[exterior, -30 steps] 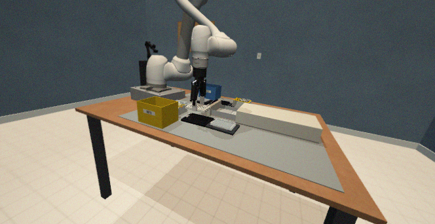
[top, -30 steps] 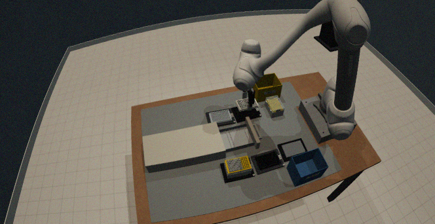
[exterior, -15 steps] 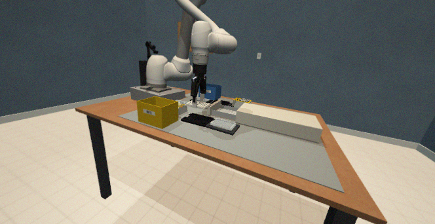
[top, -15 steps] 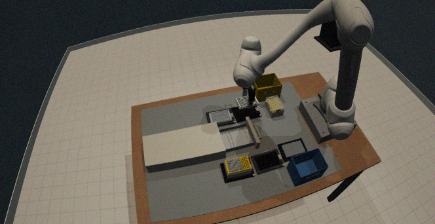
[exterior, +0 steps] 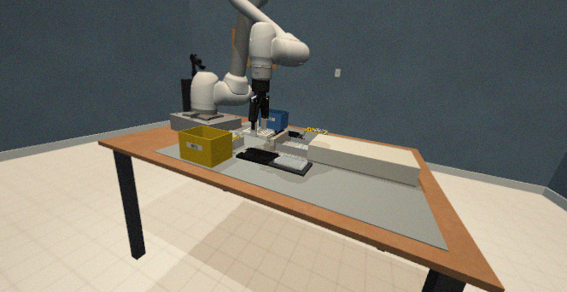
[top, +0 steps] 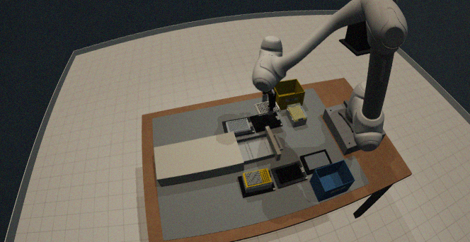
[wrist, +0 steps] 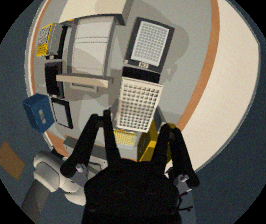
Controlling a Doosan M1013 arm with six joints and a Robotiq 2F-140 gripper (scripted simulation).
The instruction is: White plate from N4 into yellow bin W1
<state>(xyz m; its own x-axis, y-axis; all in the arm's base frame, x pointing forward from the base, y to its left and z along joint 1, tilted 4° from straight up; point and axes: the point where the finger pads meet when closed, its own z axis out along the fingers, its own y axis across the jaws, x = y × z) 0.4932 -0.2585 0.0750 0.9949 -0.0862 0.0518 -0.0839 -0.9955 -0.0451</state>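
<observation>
My gripper is now 200 mm past the yellow bin, 110 mm to the left of it and 100 mm above it. Round my hand: white plate (20 mm below); pale grey plate (170 mm ahead, 120 mm below, 20 mm to the right); black nest (130 mm below).
</observation>
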